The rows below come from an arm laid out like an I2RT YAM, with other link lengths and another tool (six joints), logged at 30 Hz.
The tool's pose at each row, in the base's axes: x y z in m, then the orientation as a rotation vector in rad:
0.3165 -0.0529 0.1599 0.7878 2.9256 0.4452
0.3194 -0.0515 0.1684 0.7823 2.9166 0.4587
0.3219 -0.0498 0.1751 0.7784 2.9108 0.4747
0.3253 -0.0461 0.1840 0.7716 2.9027 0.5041
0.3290 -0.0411 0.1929 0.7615 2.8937 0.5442
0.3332 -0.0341 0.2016 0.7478 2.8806 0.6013
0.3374 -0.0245 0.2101 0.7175 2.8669 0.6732
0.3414 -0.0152 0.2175 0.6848 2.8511 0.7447
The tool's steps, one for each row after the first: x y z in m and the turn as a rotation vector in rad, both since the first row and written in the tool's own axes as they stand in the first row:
-0.0018 0.0051 -0.0073 -0.0114 -0.0049 -0.0027
-0.0031 0.0097 -0.0129 -0.0231 -0.0058 -0.0043
-0.0042 0.0170 -0.0199 -0.0437 -0.0048 -0.0071
-0.0049 0.0256 -0.0266 -0.0711 -0.0012 -0.0115
-0.0050 0.0359 -0.0325 -0.1100 0.0047 -0.0171
-0.0039 0.0484 -0.0375 -0.1589 0.0147 -0.0328
-0.0027 0.0602 -0.0416 -0.2082 0.0243 -0.0498

